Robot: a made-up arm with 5 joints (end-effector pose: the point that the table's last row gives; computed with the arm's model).
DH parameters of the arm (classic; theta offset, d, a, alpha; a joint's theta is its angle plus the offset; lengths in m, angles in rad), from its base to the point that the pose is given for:
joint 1: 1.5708 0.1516 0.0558 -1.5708
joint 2: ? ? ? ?
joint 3: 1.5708 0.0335 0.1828 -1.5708
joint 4: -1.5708 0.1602 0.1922 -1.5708
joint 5: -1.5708 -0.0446 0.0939 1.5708
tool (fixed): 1.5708 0.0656 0 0
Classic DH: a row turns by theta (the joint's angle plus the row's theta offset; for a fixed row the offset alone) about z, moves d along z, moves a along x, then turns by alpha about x.
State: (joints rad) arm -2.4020 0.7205 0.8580 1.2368 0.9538
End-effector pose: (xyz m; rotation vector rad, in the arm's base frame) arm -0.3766 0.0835 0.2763 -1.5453 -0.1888 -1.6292
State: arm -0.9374 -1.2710 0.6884 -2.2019 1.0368
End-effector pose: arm -0.0820 -0.0803 0.0909 -2.4635 -1.5483 0.0046
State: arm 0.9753 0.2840 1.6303 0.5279 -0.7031
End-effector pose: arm 0.0210 -0.0481 0.0493 -0.8904 -0.5429 -0.8855
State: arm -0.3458 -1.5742 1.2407 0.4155 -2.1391
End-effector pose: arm 0.2576 0.1659 0.0498 -0.5084 1.4194 -0.2794
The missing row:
joint 2: 0 -0.1721 0.1062 -1.5708
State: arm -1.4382 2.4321 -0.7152 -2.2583 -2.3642
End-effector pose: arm 0.0703 -0.2544 -0.0115 -1.4104 -1.7641 -1.1292
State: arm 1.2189 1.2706 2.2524 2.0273 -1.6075
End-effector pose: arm -0.0373 -0.0750 0.2039 0.2854 1.1080 2.2732
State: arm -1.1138 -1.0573 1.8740 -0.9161 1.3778
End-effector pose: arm 0.2636 0.1759 0.2767 -1.4423 0.4948 1.3423
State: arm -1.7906 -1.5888 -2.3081 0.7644 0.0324
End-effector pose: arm 0.1569 -0.2401 0.6107 -0.5869 -2.1173 0.7665
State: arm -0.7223 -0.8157 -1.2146 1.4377 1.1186
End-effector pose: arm 0.6994 -0.0585 0.3755 1.4110 -1.9236 1.2706
